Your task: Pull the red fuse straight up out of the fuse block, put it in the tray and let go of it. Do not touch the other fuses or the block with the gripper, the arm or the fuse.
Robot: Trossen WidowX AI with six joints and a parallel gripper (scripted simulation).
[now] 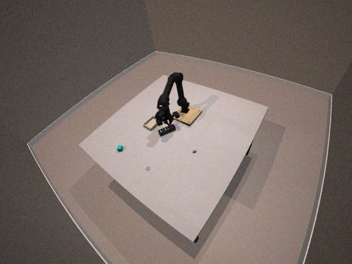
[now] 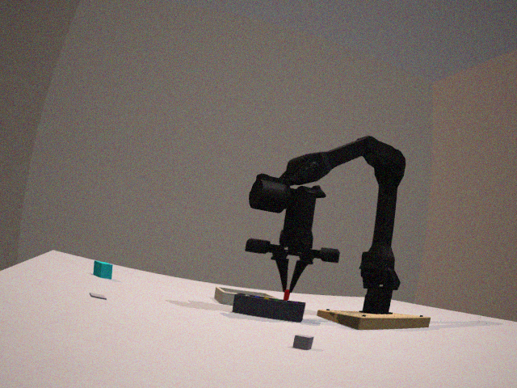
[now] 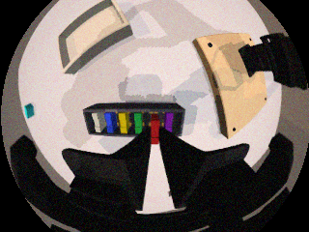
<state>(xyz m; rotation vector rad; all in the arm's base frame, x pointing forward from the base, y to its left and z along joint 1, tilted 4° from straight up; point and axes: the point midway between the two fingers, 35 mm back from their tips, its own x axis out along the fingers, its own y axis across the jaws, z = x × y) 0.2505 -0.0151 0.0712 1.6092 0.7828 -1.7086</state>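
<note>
My gripper tip is 190 mm to the left of the beige tray and 60 mm above it. From my gripper tip the other things lie so: teal cube (350 mm ahead, 290 mm to the right, 40 mm below); red fuse (10 mm below).
</note>
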